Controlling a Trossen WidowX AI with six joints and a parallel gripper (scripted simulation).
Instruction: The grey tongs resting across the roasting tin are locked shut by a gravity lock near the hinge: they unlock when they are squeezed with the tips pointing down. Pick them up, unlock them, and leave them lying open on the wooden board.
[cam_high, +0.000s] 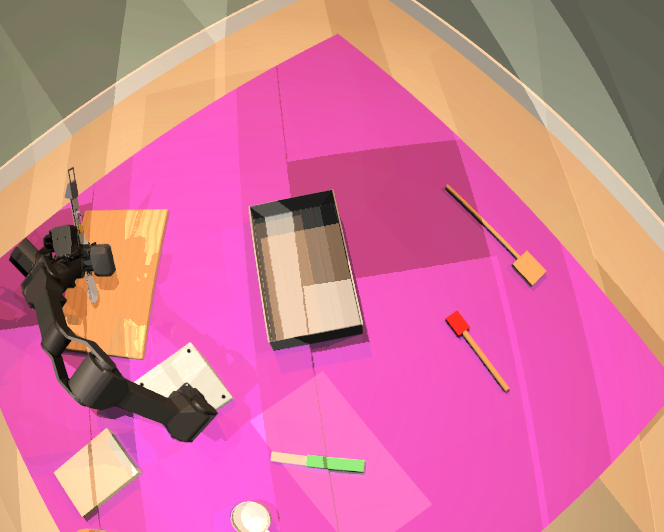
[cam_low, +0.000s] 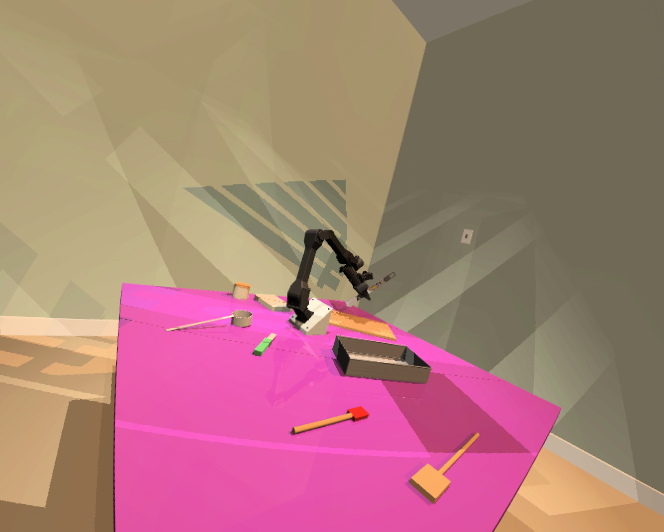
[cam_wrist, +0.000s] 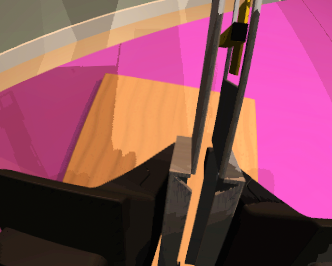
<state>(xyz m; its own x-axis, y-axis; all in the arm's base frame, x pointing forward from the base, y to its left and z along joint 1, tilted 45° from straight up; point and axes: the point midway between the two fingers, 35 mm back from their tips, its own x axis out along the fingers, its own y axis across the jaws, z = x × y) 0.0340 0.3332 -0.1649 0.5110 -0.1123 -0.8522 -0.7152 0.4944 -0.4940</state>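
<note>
The wooden board is 14 cm below my gripper tip, 2 cm behind it and 1 cm to the right of it. The rest, counted from my gripper tip: white block 35 cm to the right, 32 cm behind, 13 cm below; then green-handled tool 61 cm to the right, 14 cm below, 7 cm ahead.
</note>
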